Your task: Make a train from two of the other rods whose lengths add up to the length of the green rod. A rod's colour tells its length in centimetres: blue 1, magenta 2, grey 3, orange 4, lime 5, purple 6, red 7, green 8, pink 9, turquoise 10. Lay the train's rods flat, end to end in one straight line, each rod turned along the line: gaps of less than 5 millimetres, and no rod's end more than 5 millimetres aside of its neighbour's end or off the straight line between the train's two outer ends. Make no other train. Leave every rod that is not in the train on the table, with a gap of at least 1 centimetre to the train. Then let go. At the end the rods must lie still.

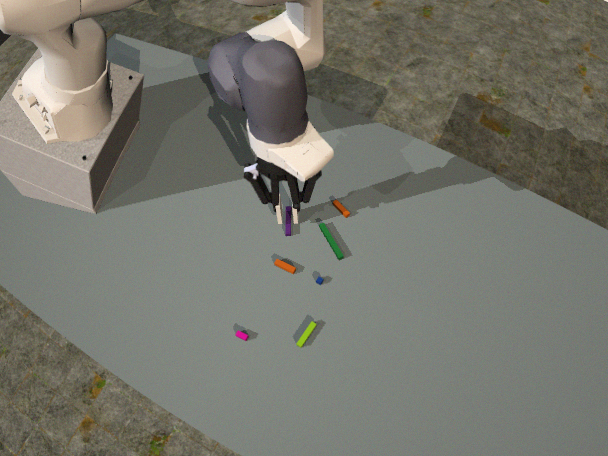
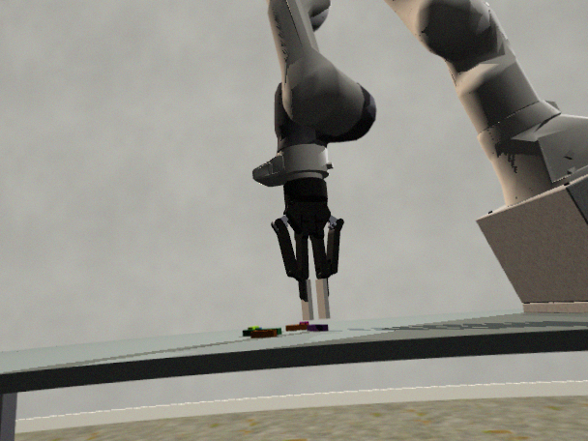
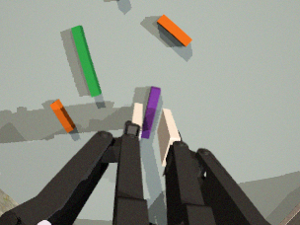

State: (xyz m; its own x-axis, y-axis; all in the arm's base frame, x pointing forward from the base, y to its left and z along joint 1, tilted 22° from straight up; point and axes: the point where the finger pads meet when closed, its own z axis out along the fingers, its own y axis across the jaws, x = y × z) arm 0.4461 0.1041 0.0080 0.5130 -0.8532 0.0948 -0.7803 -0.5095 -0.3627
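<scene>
Now: the purple rod 5 cm below my hand. Round my hand: lime rod: 17 cm to the right, 15 cm ahead, 5 cm below; then blue rod: 12 cm ahead, 7 cm to the right, 5 cm below; then green rod: 9 cm ahead, 5 cm below, 1 cm to the left.
</scene>
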